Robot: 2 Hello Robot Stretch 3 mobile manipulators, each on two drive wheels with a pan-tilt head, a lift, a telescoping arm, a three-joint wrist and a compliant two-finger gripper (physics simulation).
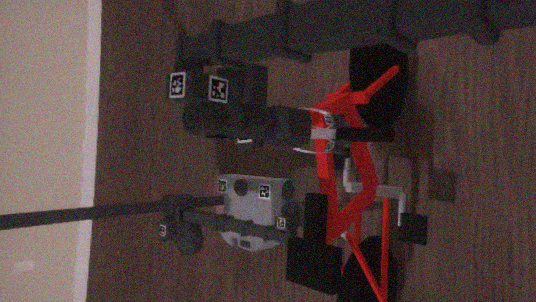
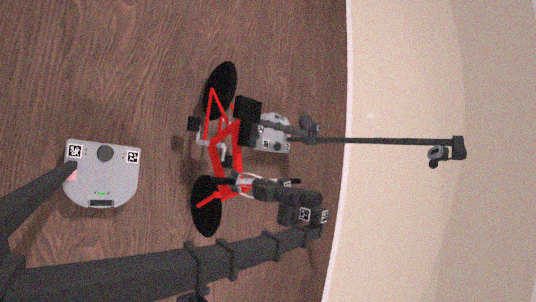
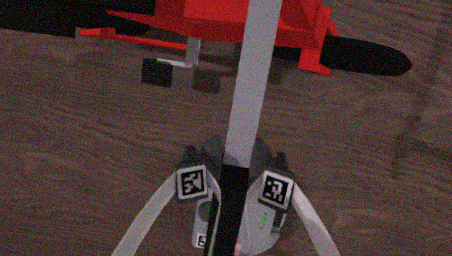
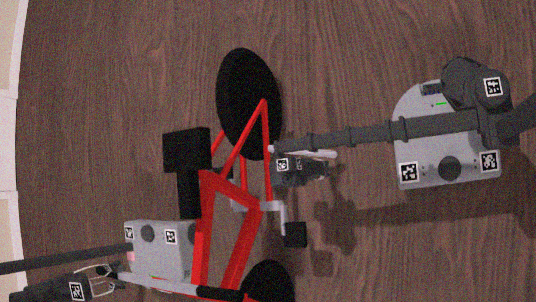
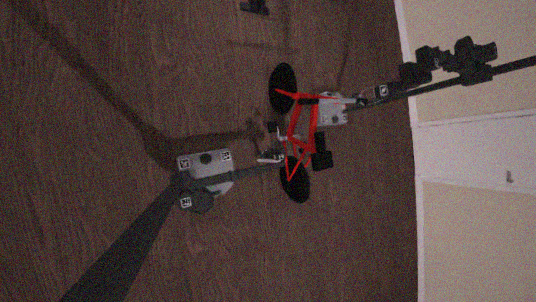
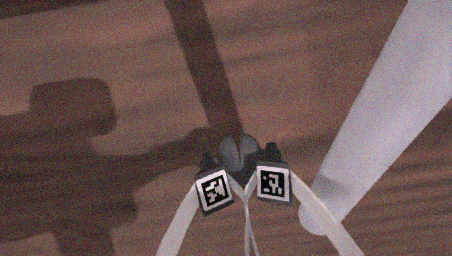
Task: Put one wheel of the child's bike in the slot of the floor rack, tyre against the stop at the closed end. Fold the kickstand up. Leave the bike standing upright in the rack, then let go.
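The child's bike, with a red frame (image 1: 363, 156) (image 2: 237, 150) (image 4: 201, 240) (image 5: 313, 120), looks upright. Its rear wheel (image 2: 222, 80) (image 4: 247, 85) (image 5: 295, 185) and front wheel (image 1: 382, 105) (image 2: 206, 210) are black. My r1 gripper (image 1: 328, 132) (image 3: 236, 156) (image 4: 107, 278) is shut on the handlebar (image 3: 252, 85) near a black grip. The white kickstand (image 4: 307, 152) (image 5: 270, 160) (image 6: 375, 125) sticks out sideways beside the rear wheel. My r2 gripper (image 6: 239, 155) is shut and empty beside the kickstand, its tips together. A small dark object (image 5: 255, 6) at the top edge may be the floor rack.
The r1 base (image 2: 102, 172) (image 4: 157, 247) (image 5: 332, 107) and r2 base (image 1: 257, 200) (image 2: 272, 142) (image 4: 450, 150) (image 5: 205, 162) stand on opposite sides of the bike. The r2 arm (image 4: 365, 134) reaches low towards the rear wheel. A pale wall (image 1: 45, 100) (image 2: 400, 75) (image 5: 465, 240) borders the wooden floor.
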